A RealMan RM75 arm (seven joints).
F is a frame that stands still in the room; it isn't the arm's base.
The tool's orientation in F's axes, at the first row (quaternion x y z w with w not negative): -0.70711 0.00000 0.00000 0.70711
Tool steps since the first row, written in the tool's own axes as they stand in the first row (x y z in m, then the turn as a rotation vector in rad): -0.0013 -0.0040 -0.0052 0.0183 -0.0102 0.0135; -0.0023 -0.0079 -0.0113 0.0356 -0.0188 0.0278; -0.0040 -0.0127 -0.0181 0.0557 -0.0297 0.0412; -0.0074 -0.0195 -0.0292 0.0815 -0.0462 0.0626
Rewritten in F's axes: -0.0013 -0.0052 0.0040 0.0183 0.0135 0.0102; -0.0023 -0.0113 0.0079 0.0356 0.0278 0.0188; -0.0040 -0.0181 0.0127 0.0557 0.0412 0.0297; -0.0074 -0.0292 0.0195 0.0815 0.0626 0.0462
